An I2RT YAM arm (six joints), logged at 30 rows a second.
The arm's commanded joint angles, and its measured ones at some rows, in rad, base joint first. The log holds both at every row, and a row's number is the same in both.
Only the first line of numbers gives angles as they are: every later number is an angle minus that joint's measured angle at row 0.
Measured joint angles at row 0:
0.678, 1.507, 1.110, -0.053, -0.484, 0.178
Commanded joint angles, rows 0 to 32:
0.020, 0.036, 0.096, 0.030, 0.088, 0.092
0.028, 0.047, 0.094, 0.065, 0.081, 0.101
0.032, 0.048, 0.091, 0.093, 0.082, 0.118
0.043, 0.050, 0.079, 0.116, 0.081, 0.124
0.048, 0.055, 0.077, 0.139, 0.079, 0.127
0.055, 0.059, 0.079, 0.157, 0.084, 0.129
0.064, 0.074, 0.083, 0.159, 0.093, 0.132
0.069, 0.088, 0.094, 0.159, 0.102, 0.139
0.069, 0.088, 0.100, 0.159, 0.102, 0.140
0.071, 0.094, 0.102, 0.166, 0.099, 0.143
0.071, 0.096, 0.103, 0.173, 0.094, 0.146
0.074, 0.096, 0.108, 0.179, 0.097, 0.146
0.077, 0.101, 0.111, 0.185, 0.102, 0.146
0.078, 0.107, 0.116, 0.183, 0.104, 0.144
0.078, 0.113, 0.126, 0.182, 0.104, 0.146
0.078, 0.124, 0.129, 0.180, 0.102, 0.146
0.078, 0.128, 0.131, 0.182, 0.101, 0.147
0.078, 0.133, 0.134, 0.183, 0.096, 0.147
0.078, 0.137, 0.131, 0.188, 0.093, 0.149
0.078, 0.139, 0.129, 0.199, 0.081, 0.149
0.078, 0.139, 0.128, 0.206, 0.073, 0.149
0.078, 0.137, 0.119, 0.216, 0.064, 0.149
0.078, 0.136, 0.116, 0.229, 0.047, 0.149
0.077, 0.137, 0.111, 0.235, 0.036, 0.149
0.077, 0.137, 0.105, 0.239, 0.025, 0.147
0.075, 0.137, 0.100, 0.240, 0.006, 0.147
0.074, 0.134, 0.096, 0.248, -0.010, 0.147
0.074, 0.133, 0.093, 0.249, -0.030, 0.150
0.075, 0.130, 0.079, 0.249, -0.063, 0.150
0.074, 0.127, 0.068, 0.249, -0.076, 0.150
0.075, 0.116, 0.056, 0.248, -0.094, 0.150
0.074, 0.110, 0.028, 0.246, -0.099, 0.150
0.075, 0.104, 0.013, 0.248, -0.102, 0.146
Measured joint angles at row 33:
0.075, 0.136, 0.060, 0.232, -0.015, 0.155
